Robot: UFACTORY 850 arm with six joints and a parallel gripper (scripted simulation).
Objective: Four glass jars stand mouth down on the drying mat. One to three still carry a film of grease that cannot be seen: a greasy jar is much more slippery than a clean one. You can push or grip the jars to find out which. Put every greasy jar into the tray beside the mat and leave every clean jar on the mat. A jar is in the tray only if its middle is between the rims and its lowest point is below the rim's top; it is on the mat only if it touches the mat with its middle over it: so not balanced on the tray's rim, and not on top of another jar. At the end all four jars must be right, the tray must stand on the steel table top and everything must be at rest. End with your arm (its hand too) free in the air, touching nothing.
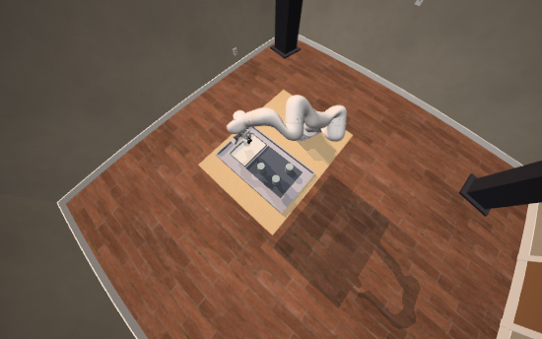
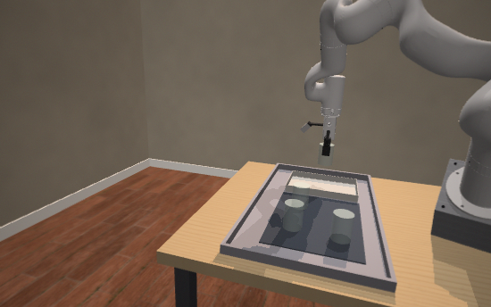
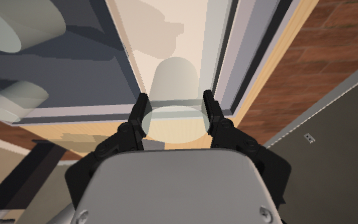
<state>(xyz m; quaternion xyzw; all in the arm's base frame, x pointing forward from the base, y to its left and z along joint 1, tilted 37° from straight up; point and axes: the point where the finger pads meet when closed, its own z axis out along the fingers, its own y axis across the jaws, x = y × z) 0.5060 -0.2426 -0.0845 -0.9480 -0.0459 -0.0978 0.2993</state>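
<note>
The cream tray lies 170 mm below my hand. Also, from my hand: dark drying mat 320 mm to the left, 180 mm below, 50 mm behind.
</note>
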